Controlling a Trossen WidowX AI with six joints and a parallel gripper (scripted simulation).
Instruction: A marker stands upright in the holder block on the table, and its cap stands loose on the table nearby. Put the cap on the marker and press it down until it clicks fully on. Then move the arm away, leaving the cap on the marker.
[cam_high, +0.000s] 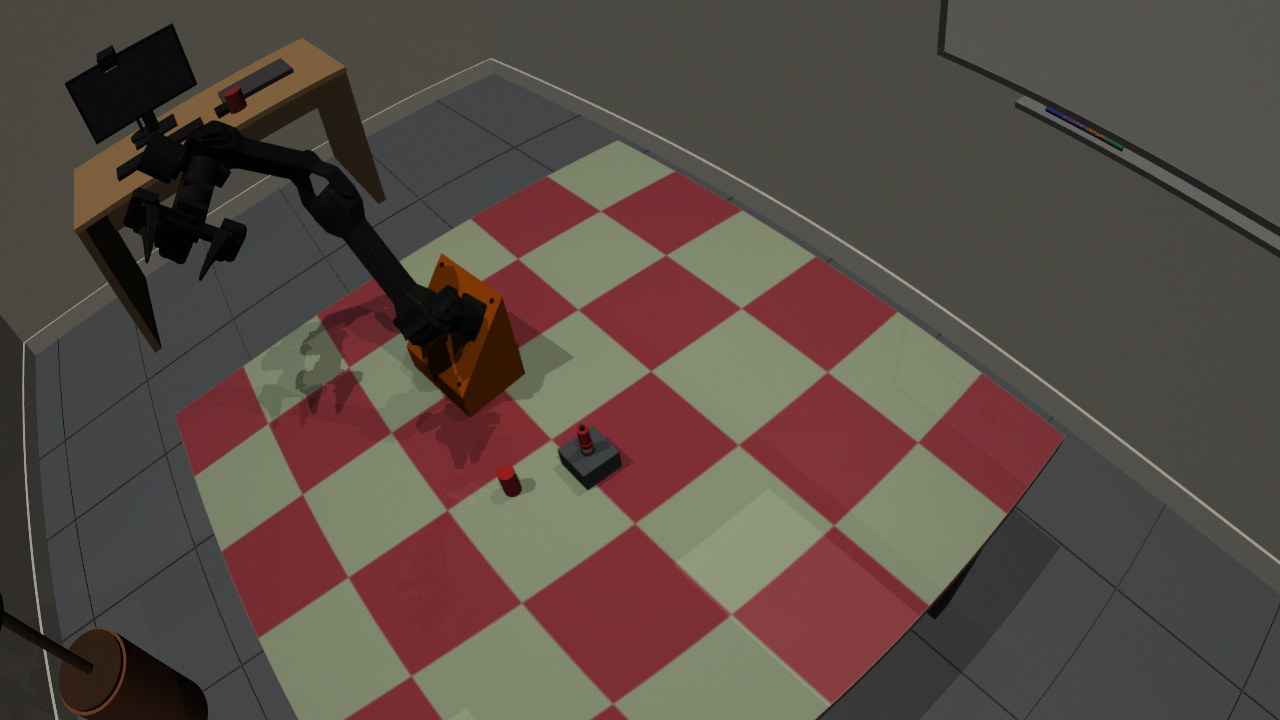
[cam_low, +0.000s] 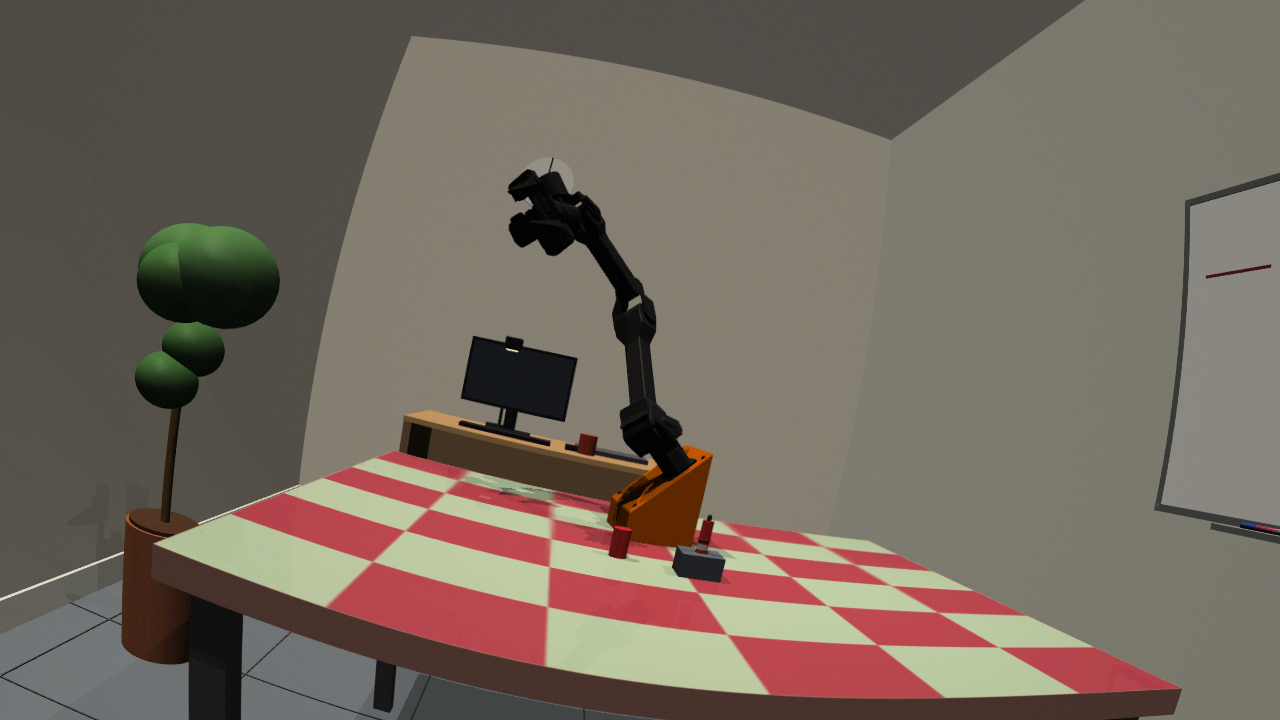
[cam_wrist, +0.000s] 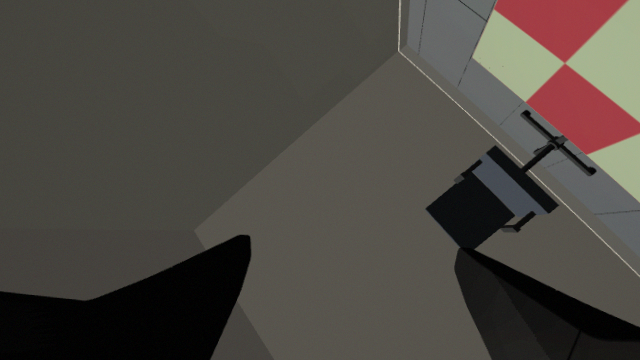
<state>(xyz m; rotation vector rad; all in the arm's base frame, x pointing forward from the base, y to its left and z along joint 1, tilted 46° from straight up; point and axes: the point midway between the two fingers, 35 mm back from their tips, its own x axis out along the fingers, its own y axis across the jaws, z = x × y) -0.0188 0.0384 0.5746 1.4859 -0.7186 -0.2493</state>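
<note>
The cap is 540 mm below my gripper tip, 260 mm to the left of it and 230 mm ahead of it. Also, from my gripper tip: holder block 550 mm below, 370 mm to the left, 300 mm ahead.
</note>
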